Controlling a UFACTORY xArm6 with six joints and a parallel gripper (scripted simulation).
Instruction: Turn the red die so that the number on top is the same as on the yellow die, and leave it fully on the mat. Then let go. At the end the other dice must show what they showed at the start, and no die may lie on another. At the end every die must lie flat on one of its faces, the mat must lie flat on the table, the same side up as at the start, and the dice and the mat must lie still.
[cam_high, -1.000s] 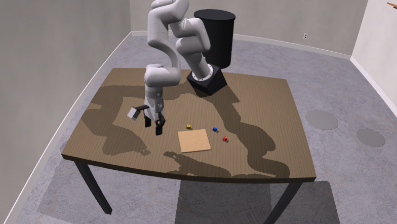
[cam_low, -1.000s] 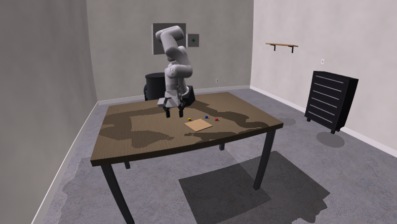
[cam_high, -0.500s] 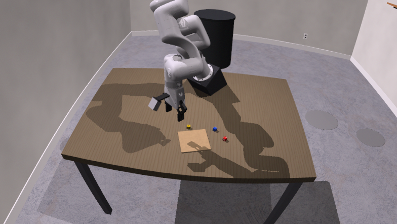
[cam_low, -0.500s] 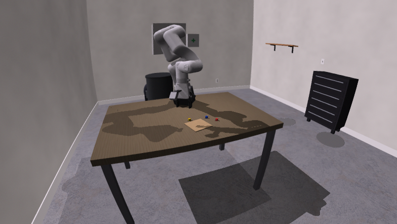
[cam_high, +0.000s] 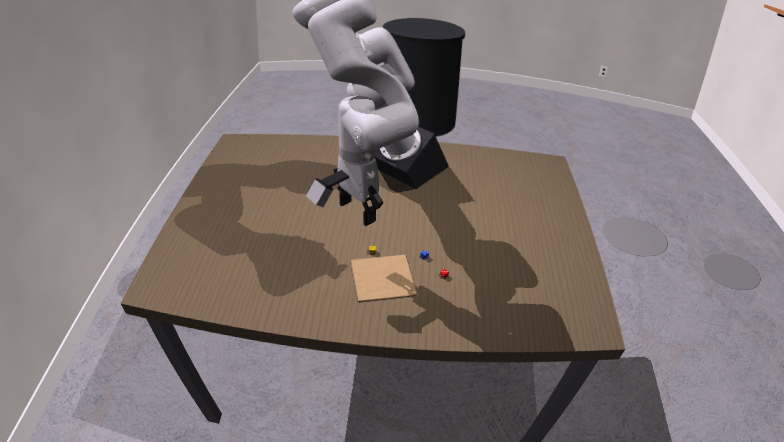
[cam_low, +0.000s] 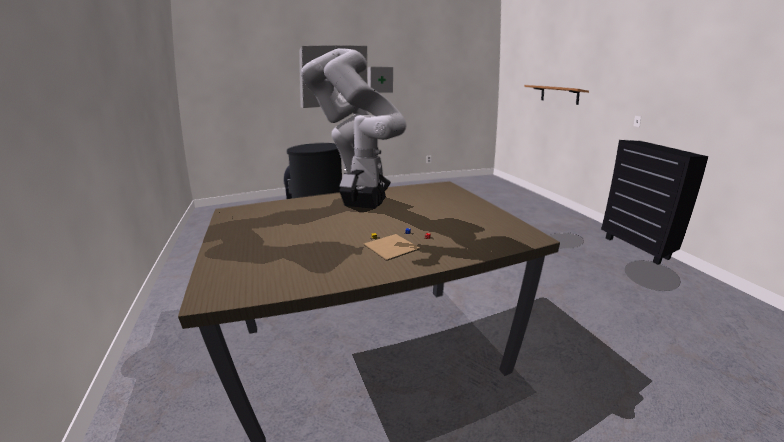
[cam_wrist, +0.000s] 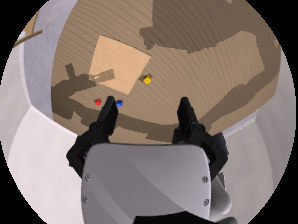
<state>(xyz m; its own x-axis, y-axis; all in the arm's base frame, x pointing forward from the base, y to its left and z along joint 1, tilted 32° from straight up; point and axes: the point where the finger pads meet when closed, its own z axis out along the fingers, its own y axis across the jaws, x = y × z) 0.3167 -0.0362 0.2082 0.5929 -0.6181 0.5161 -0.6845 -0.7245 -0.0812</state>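
My hand is 150 mm above the yellow die, 40 mm to the right of it and 30 mm past it. Round my hand: red die (210 mm to the left, 150 mm below, 50 mm ahead); tan mat (160 mm below, 60 mm to the left, 60 mm ahead); blue die (170 mm to the left, 150 mm below, 20 mm behind).
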